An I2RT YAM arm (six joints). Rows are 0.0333 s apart.
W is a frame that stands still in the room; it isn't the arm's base.
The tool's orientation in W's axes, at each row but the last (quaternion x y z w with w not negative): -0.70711 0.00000 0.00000 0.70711; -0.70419 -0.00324 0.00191 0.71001; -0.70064 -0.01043 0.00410 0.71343; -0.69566 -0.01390 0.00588 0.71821; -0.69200 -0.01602 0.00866 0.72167; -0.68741 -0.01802 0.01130 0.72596; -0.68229 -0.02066 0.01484 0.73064; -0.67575 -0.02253 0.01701 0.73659; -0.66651 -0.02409 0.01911 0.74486; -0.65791 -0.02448 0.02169 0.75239; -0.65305 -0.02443 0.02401 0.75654
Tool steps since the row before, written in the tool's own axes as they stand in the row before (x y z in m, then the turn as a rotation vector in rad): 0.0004 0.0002 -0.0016 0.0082 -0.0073 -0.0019; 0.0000 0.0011 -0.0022 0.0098 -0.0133 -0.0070; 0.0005 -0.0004 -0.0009 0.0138 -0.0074 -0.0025; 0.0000 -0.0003 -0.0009 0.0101 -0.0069 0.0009; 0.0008 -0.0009 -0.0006 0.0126 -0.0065 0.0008; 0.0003 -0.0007 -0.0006 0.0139 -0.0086 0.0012; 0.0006 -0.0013 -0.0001 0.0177 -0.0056 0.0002; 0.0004 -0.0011 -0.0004 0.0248 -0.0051 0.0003; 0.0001 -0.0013 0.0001 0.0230 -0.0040 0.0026; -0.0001 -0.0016 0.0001 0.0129 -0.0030 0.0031; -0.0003 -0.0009 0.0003 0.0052 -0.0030 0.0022
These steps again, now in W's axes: 0.0004 -0.0016 -0.0002 0.0082 -0.0019 0.0073; 0.0000 -0.0022 -0.0011 0.0098 -0.0070 0.0133; 0.0005 -0.0009 0.0004 0.0138 -0.0024 0.0075; 0.0000 -0.0009 0.0003 0.0100 0.0010 0.0070; 0.0008 -0.0006 0.0009 0.0125 0.0010 0.0067; 0.0003 -0.0006 0.0007 0.0138 0.0013 0.0088; 0.0006 -0.0002 0.0013 0.0176 0.0007 0.0058; 0.0004 -0.0005 0.0011 0.0247 0.0012 0.0054; 0.0001 0.0000 0.0013 0.0228 0.0035 0.0045; -0.0001 -0.0001 0.0016 0.0127 0.0035 0.0035; -0.0003 0.0001 0.0009 0.0051 0.0021 0.0033
